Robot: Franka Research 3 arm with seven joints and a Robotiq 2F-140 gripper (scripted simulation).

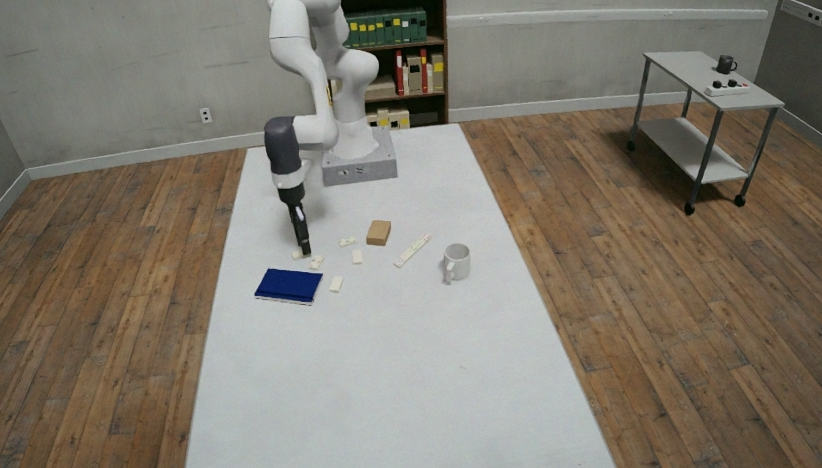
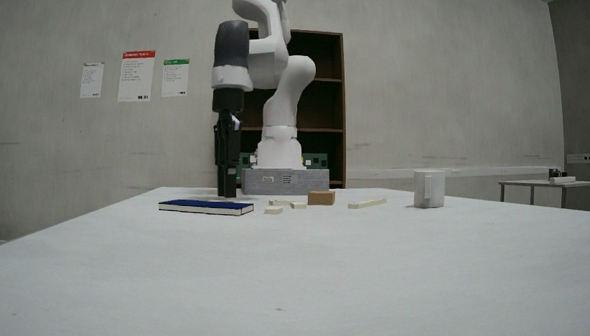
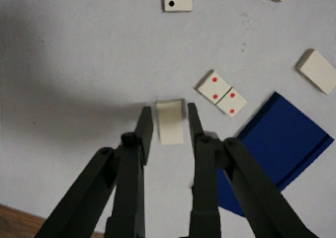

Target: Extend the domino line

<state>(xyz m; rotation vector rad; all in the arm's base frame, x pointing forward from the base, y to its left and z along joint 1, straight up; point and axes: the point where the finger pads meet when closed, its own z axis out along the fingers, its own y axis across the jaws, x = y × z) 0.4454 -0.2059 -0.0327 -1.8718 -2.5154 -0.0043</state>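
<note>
Right now the domino is 5 cm below my hand and 1 cm to the right of it. Round my hand: blue book 14 cm ahead, 5 cm to the right, 4 cm below; then white mug 42 cm to the left, 19 cm ahead, 2 cm below; then brown block 23 cm to the left, 4 cm below, 3 cm behind.
</note>
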